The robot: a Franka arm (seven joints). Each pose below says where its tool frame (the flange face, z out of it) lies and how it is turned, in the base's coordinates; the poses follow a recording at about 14 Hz.
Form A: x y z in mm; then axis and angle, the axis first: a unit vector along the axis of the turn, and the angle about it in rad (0 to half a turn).
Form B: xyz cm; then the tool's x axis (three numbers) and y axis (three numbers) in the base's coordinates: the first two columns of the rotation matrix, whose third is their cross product. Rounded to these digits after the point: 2 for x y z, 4 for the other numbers.
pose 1, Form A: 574.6 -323.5 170.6 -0.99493 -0.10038 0.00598 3.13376
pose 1, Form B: 57.46 -32.35 17.06 0.9798 0.1998 -0.0111 0.1997 -0.9798 -0.0090
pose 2, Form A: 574.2 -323.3 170.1 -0.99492 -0.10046 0.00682 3.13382
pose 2, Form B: 57.42 -32.33 17.01 0.9797 0.1999 -0.0128 0.1998 -0.9798 -0.0091
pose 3, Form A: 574.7 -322.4 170.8 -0.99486 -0.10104 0.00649 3.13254
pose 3, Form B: 57.47 -32.24 17.08 0.9795 0.2011 -0.0120 0.2010 -0.9795 -0.0103
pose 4, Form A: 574.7 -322.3 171.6 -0.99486 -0.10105 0.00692 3.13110
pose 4, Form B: 57.47 -32.23 17.16 0.9795 0.2011 -0.0127 0.2010 -0.9795 -0.0118
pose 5, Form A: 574.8 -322.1 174.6 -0.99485 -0.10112 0.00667 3.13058
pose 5, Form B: 57.48 -32.21 17.46 0.9795 0.2013 -0.0122 0.2011 -0.9795 -0.0123
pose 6, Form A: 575.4 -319.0 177.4 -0.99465 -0.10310 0.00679 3.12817
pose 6, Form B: 57.54 -31.90 17.74 0.9786 0.2052 -0.0121 0.2050 -0.9787 -0.0148
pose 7, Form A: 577.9 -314.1 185.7 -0.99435 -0.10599 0.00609 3.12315
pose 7, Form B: 57.79 -31.41 18.57 0.9775 0.2109 -0.0102 0.2107 -0.9774 -0.0196
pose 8, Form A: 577.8 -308.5 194.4 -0.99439 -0.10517 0.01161 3.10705
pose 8, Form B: 57.78 -30.85 19.44 0.9776 0.2095 -0.0195 0.2087 -0.9773 -0.0368
